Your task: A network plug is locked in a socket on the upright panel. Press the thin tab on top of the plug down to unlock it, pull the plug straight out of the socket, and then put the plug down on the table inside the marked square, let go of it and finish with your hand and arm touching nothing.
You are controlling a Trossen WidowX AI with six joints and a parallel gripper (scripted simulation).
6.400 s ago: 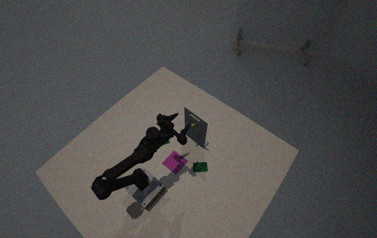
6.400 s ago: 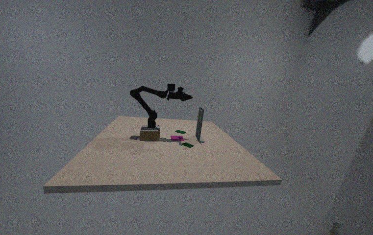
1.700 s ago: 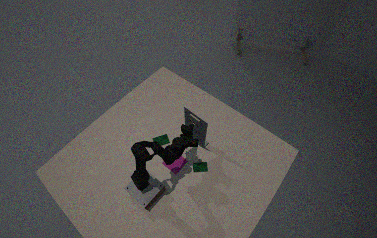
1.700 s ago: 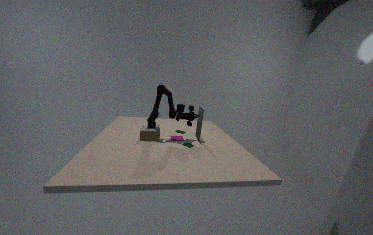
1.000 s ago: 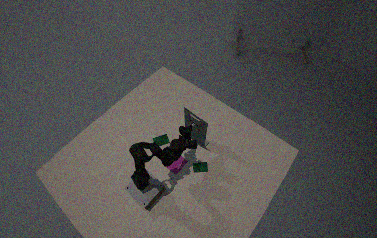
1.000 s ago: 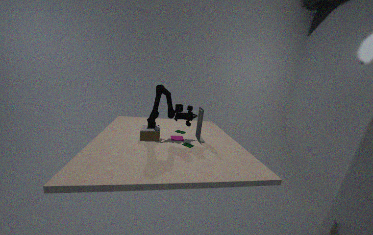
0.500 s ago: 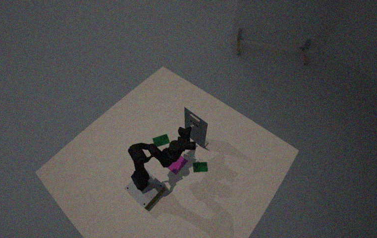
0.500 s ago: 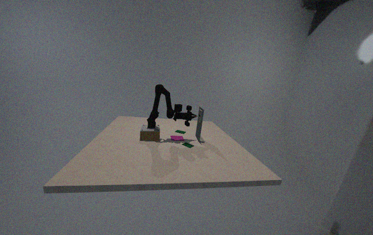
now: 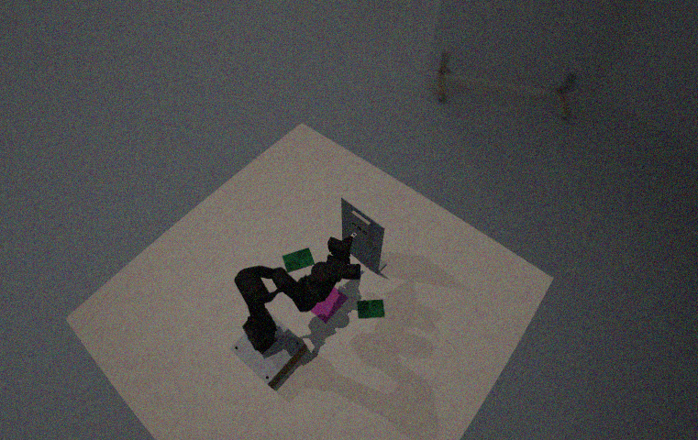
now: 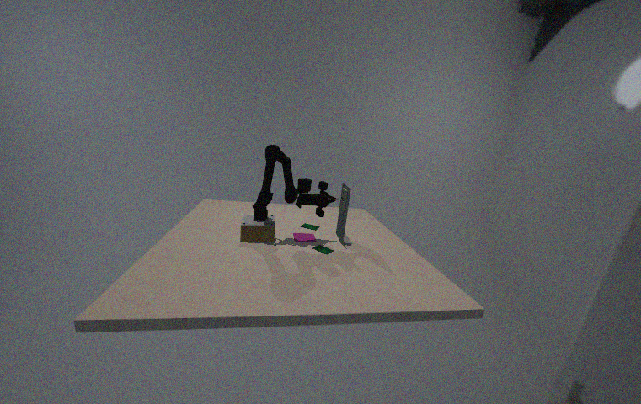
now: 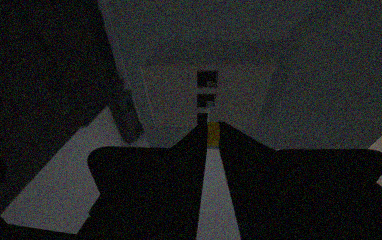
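The magenta square is 15 cm behind my gripper tip, 1 cm to the right of it and 23 cm below it. Also, from my gripper tip: yellow network plug (right at my gripper tip); grey upright panel (6 cm ahead, 9 cm below).
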